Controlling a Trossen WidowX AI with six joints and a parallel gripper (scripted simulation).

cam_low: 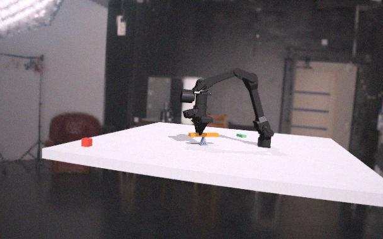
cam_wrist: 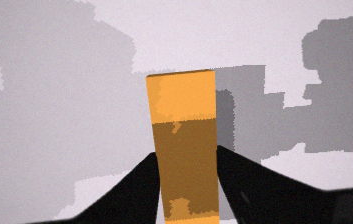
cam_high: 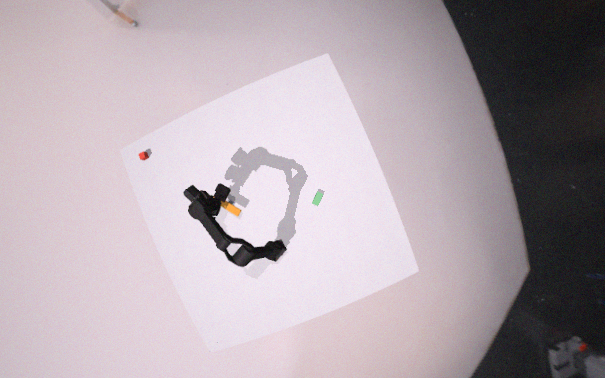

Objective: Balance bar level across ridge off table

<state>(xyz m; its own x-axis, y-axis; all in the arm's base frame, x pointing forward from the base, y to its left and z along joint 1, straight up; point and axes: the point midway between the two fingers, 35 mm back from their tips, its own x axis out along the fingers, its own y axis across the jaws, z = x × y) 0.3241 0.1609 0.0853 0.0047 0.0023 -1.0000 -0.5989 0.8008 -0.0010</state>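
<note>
Now: gripper tip 20 mm to the left of the orange bar and 20 mm past it. Round my gripper tip: green block 440 mm to the right, 170 mm behind, 40 mm below; then red cube 420 mm ahead, 340 mm to the left, 30 mm below.
</note>
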